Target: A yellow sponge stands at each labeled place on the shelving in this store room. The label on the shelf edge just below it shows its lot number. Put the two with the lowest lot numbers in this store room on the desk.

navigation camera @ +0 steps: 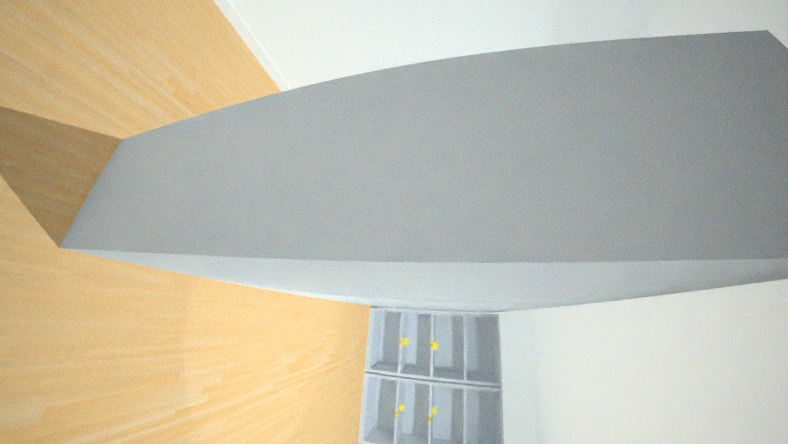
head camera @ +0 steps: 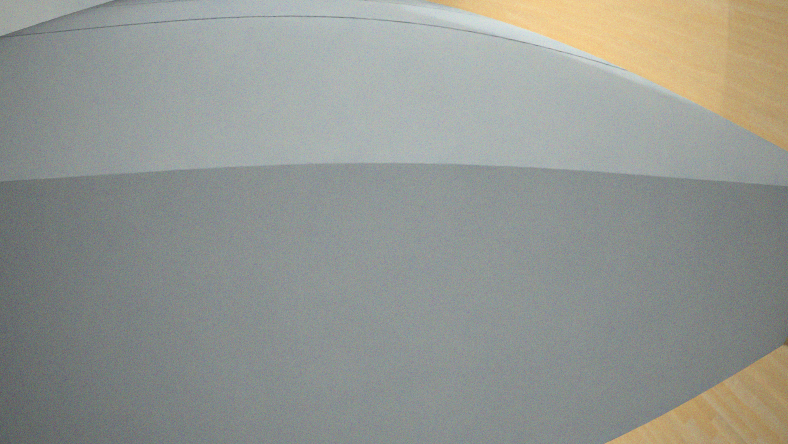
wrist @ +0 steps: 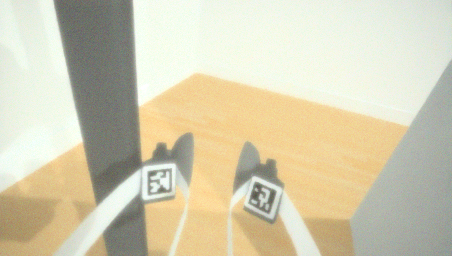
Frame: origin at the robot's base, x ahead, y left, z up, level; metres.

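Seen in the pictures: gripper, fingertip midpoint: (wrist: 216,155).
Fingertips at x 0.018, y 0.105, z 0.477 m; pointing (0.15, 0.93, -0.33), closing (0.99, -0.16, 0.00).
A point is followed by its place in that frame.
In the navigation view, turned on its side, a grey shelving unit (navigation camera: 500,352) @[x 3.125, y -1.831, z 1.900 m] stands far off at the bottom. Small yellow sponges (navigation camera: 405,341) @[x 3.317, y -1.883, z 0.554 m] (navigation camera: 434,345) @[x 3.209, y -1.842, z 1.005 m] (navigation camera: 401,407) @[x 2.899, y -2.676, z 0.558 m] (navigation camera: 433,410) @[x 2.949, y -2.694, z 1.007 m] stand in its compartments. Small orange-yellow marks (navigation camera: 396,413) @[x 2.757, y -2.651, z 0.520 m] (navigation camera: 430,419) @[x 2.754, y -2.658, z 0.984 m] show at the shelf edges beside them; any numbers are too small to read. My gripper (wrist: 216,155) @[x 0.018, y 0.105, z 0.477 m] is open and empty in the wrist view, above the floor and away from the sponges. The desk does not show in these views.
A large plain grey cabinet-like block (head camera: 386,275) @[x 0.384, y 0.057, z 1.187 m] (navigation camera: 413,165) @[x 0.421, y 0.139, z 1.190 m] (wrist: 415,190) @[x 0.475, y 0.260, z 0.288 m] is close by and fills much of the head and navigation views. A dark post (wrist: 102,90) stands left of my gripper. Wood floor (navigation camera: 165,341) @[x 0.644, y -0.484, z 0.000 m] and white walls (navigation camera: 661,375) lie around.
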